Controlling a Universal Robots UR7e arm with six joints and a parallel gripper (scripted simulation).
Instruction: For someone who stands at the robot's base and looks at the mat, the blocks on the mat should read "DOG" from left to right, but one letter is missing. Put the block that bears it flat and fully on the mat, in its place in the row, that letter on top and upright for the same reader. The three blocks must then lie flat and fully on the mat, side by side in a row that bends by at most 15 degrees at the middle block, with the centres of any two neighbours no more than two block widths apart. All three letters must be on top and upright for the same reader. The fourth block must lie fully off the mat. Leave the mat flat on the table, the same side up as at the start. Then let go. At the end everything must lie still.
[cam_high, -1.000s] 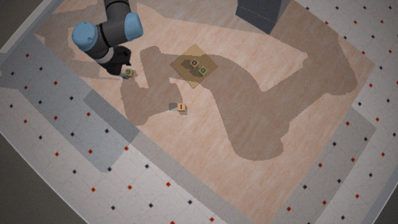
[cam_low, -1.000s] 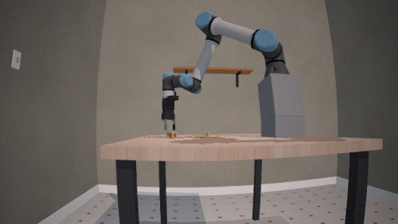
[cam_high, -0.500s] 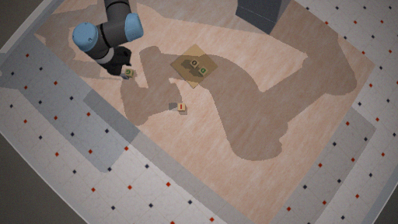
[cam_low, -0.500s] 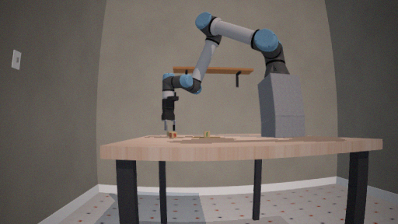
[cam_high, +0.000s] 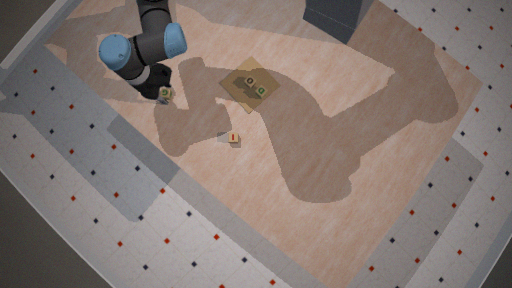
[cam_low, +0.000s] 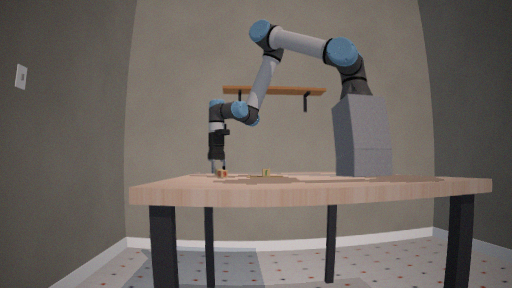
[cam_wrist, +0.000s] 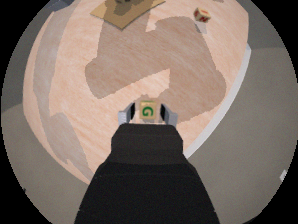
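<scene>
Now: hand 170 mm past the mat, 220 mm to the right of it and 20 mm above it.
</scene>
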